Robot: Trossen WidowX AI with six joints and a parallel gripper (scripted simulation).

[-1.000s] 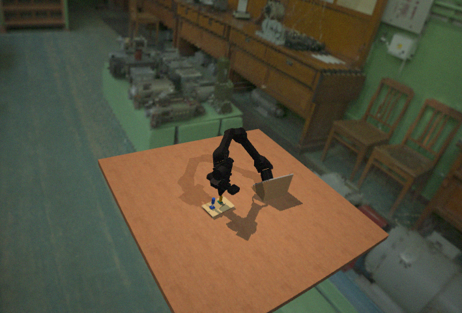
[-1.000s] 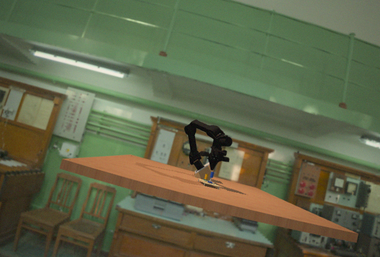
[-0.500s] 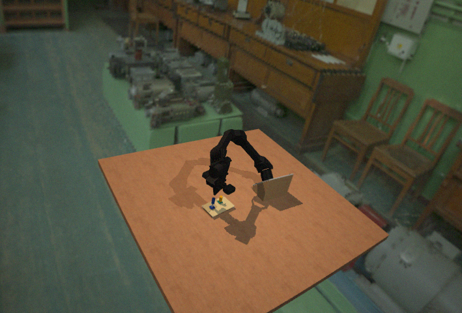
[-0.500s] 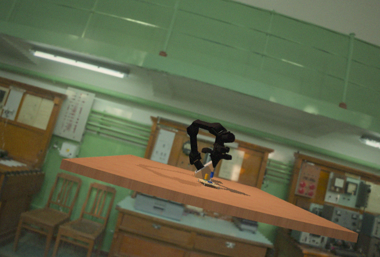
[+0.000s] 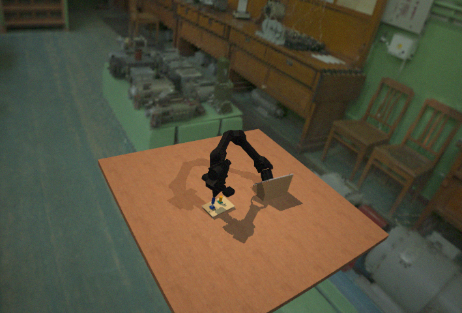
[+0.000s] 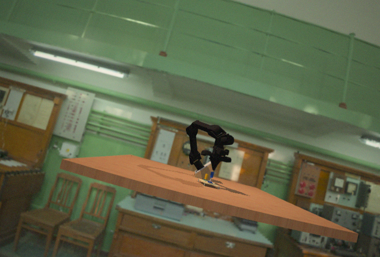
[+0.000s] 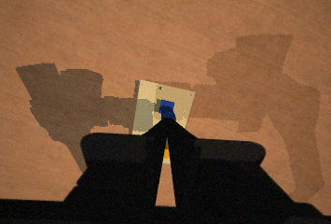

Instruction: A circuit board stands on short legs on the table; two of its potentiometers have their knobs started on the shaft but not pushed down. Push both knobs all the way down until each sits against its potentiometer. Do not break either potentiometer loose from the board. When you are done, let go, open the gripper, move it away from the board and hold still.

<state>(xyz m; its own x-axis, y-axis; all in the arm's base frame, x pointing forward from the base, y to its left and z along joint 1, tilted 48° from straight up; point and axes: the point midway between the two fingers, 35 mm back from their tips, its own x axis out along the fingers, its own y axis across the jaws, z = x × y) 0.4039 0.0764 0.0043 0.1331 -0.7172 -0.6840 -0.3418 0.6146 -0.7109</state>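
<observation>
Right now the blue knob is 3 cm below my gripper tip. The rest, counted from my gripper tip: yellow knob 6 cm behind, 3 cm to the right, 6 cm below.
</observation>
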